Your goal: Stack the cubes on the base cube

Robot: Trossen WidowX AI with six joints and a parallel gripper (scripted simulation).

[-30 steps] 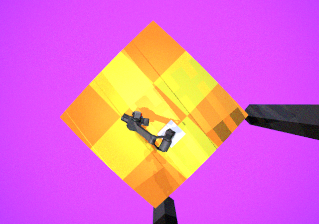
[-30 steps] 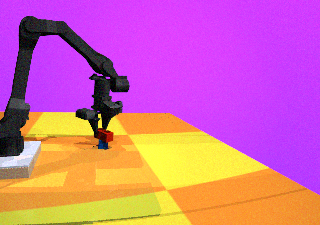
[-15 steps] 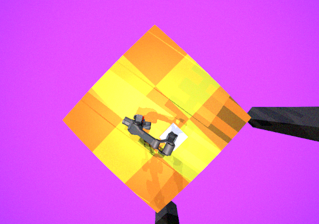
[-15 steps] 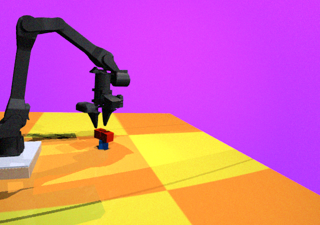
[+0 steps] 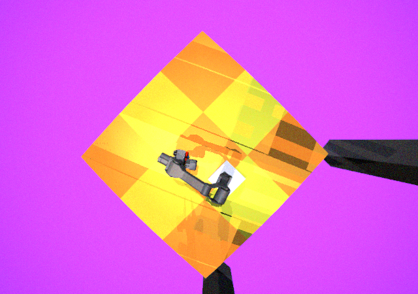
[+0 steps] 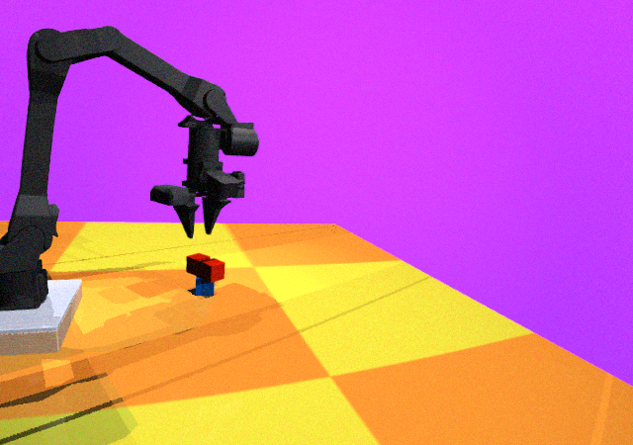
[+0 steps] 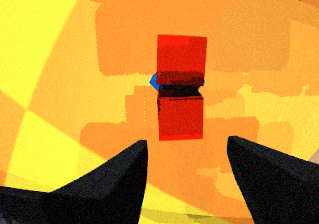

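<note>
Right now the red cube is 60 mm below my gripper tip. Also, from my gripper tip: blue base cube (90 mm below, 20 mm to the right, 10 mm ahead).
</note>
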